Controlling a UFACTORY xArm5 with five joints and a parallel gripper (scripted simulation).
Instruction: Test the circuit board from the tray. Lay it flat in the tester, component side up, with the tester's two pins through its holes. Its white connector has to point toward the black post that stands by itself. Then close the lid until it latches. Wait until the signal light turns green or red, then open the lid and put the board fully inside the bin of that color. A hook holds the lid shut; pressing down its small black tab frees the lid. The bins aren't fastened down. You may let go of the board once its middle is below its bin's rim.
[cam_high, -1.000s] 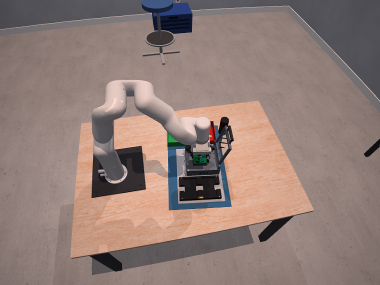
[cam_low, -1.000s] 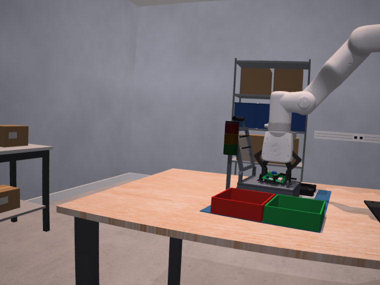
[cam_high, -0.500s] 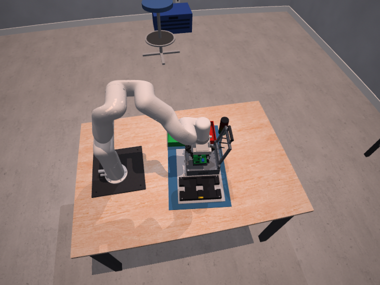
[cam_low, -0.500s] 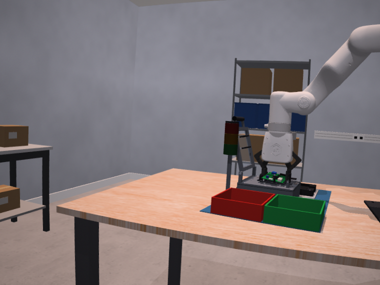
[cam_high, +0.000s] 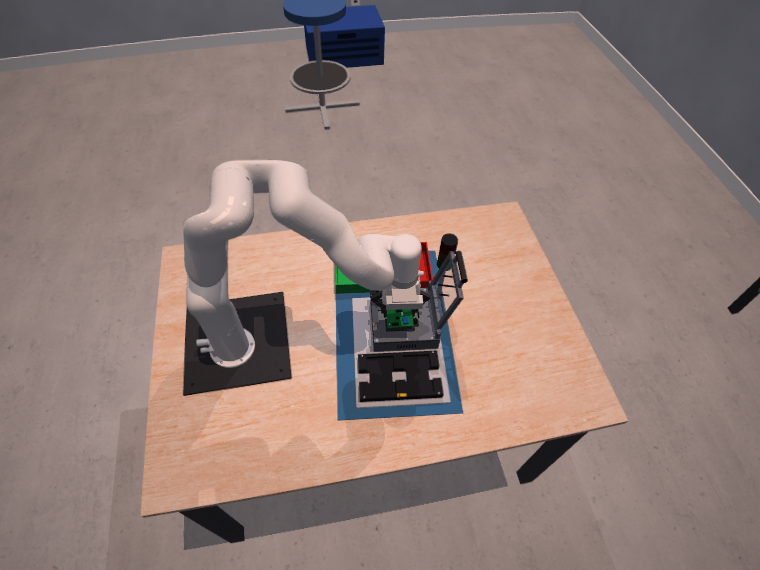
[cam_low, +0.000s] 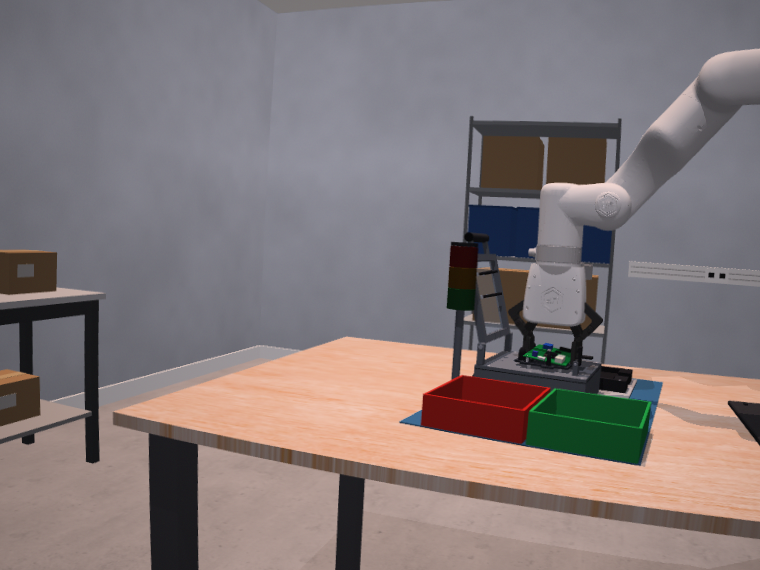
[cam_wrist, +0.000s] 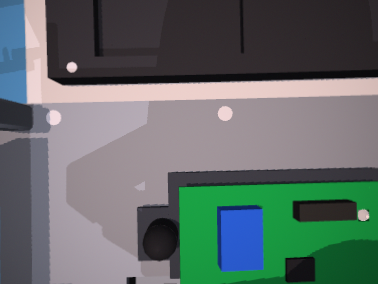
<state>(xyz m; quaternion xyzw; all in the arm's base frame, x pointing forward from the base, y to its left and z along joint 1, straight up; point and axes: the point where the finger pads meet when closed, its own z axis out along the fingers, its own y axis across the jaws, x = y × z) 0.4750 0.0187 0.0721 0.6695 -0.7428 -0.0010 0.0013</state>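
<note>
Now: hand right at the green circuit board. Round my hand: red bin 200 mm to the left, 60 mm below, 60 mm ahead; lid 120 mm ahead, 100 mm above, 10 mm to the right; green bin 210 mm to the left, 90 mm behind, 60 mm below.
</note>
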